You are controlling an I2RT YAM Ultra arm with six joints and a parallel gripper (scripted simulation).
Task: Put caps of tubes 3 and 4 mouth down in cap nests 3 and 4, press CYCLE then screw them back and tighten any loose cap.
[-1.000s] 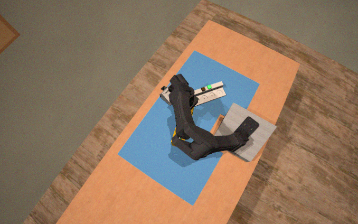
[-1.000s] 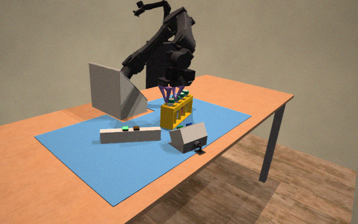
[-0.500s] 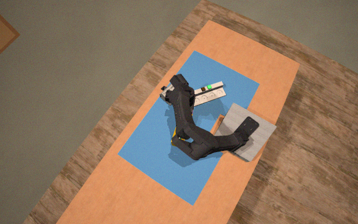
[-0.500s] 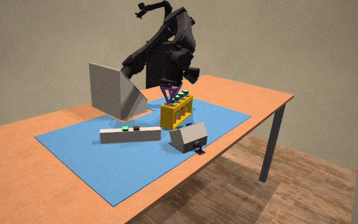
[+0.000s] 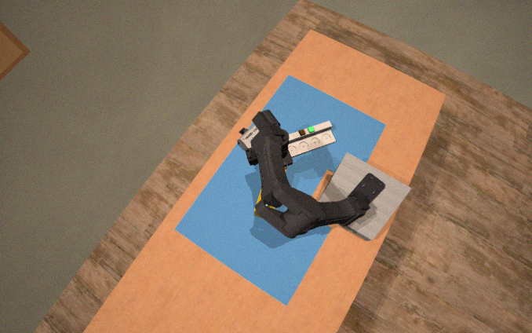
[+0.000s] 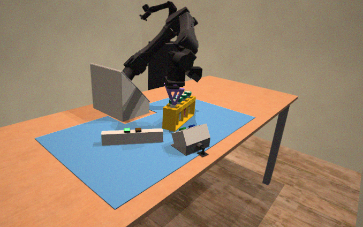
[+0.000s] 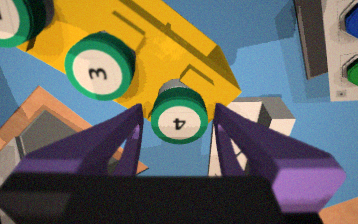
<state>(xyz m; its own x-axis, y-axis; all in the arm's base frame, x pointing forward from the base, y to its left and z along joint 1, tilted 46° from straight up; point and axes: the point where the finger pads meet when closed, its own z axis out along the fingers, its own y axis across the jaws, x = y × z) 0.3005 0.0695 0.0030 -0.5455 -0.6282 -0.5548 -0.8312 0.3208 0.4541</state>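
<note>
The cap 4 is right at my hand. Round my hand: cap 3: 5 cm to the left, 2 cm behind, 1 cm below; then blue key: 14 cm ahead, 5 cm below, 3 cm to the right; then cap 2: 10 cm to the left, 4 cm behind, 1 cm below.
</note>
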